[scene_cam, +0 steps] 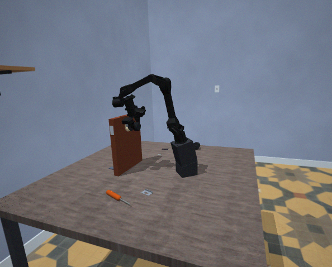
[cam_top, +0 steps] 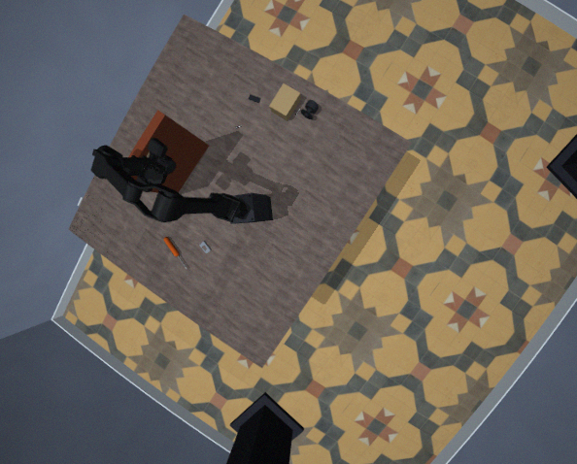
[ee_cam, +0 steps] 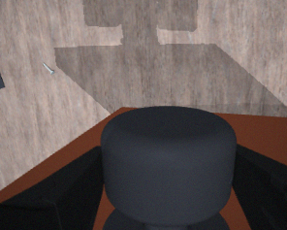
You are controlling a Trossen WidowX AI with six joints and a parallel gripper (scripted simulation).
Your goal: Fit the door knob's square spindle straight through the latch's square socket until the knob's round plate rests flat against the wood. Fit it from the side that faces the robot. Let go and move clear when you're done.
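My gripper is now 8 cm short of the grey latch and 3 cm above it. The rest, counted from my hand: small metal plate 24 cm behind, 23 cm to the left, 32 cm below; orange screwdriver 16 cm behind, 36 cm to the left, 31 cm below; white latch plate 6 cm ahead, 15 cm to the left, 3 cm below.
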